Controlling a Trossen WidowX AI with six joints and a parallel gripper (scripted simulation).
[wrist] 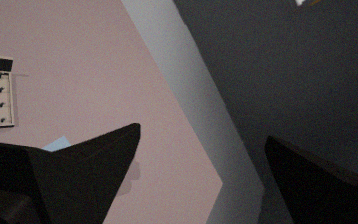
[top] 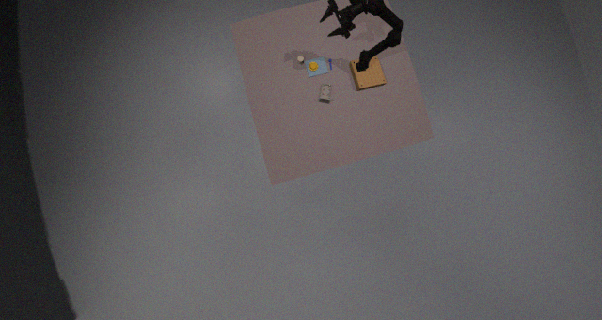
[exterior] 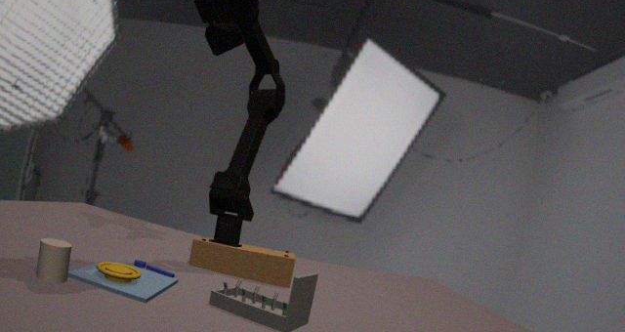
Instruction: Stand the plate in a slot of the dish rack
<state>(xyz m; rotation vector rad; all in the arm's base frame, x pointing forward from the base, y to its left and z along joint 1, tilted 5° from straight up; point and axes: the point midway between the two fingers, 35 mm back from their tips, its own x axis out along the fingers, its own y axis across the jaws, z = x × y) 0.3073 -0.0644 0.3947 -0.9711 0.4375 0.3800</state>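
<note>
Right now my gripper tip is 44 cm above the plate, 2 cm to the left of it and 2 cm short of it. Also, from my gripper tip: grey dish rack 43 cm below, 19 cm to the left, 2 cm behind; beige cylinder 43 cm below, 10 cm ahead, 8 cm to the right; blue utensil 45 cm below, 11 cm behind, 2 cm to the right.
</note>
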